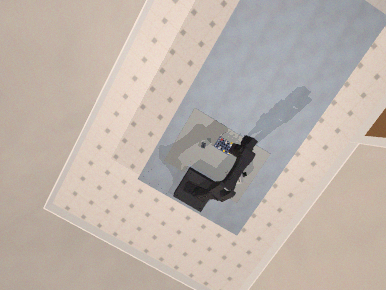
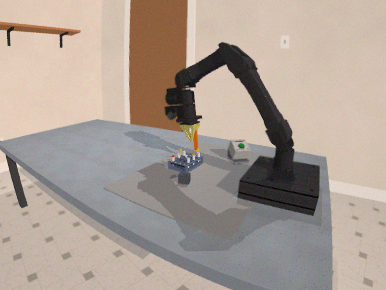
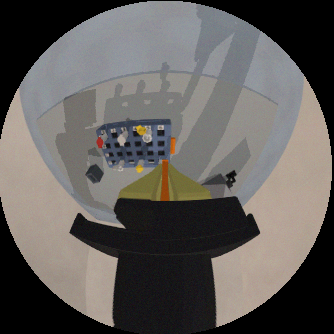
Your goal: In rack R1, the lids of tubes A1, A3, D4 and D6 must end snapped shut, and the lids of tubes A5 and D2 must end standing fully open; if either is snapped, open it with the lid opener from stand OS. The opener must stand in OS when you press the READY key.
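Pixels of known places: gripper, between the fingertips: point(image 1: 233, 150) point(image 2: 191, 141) point(image 3: 164, 167); arm's base, origin of its link: point(image 1: 197, 190) point(image 2: 282, 170).
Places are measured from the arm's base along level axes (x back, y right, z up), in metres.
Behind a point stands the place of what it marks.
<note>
My gripper point(image 2: 190, 133) point(image 3: 164, 167) @(z 0.024, x -0.372, y 0.116 m) is shut on the orange lid opener point(image 2: 196, 141) @(z 0.028, x -0.349, y 0.109 m) point(image 3: 165, 186) @(z 0.044, x -0.361, y 0.115 m). It holds the opener upright, tip down, just above the right end of the blue rack R1 point(image 2: 184, 166) @(z -0.042, x -0.354, y 0.001 m) point(image 3: 167, 149) @(z -0.033, x -0.360, y 0.119 m) point(image 1: 223, 144) @(z -0.015, x -0.394, y 0.054 m). The opener's tip point(image 3: 172, 145) hangs beside column 6. The rack holds a red-lidded tube point(image 3: 100, 142) @(z -0.014, x -0.409, y 0.021 m) at A1, a white one point(image 3: 122, 140) @(z -0.015, x -0.401, y 0.058 m) near A3, a yellow lid point(image 3: 141, 129) @(z -0.009, x -0.413, y 0.093 m) and a white open ring point(image 3: 147, 137) @(z -0.022, x -0.393, y 0.095 m) near A4 and A5. In row D stand a white tube point(image 3: 118, 168) @(z -0.006, x -0.357, y 0.031 m) and a yellow one point(image 3: 139, 169) @(z -0.015, x -0.340, y 0.065 m). My fingers hide D6.
The dark cube stand OS point(image 2: 184, 178) @(z -0.042, x -0.313, y -0.095 m) point(image 3: 94, 174) @(z -0.036, x -0.326, y -0.069 m) point(image 1: 203, 144) @(z -0.058, x -0.325, y -0.083 m) stands empty in front of the rack on the grey mat point(image 2: 199, 199) @(z -0.064, x -0.233, y -0.169 m). The grey READY key box point(image 2: 238, 149) @(z -0.010, x -0.187, y 0.192 m) point(image 3: 216, 184) @(z -0.036, x -0.233, y 0.229 m) with a green button sits near the arm's black base point(image 2: 280, 184) @(z -0.002, x -0.006, y -0.111 m).
</note>
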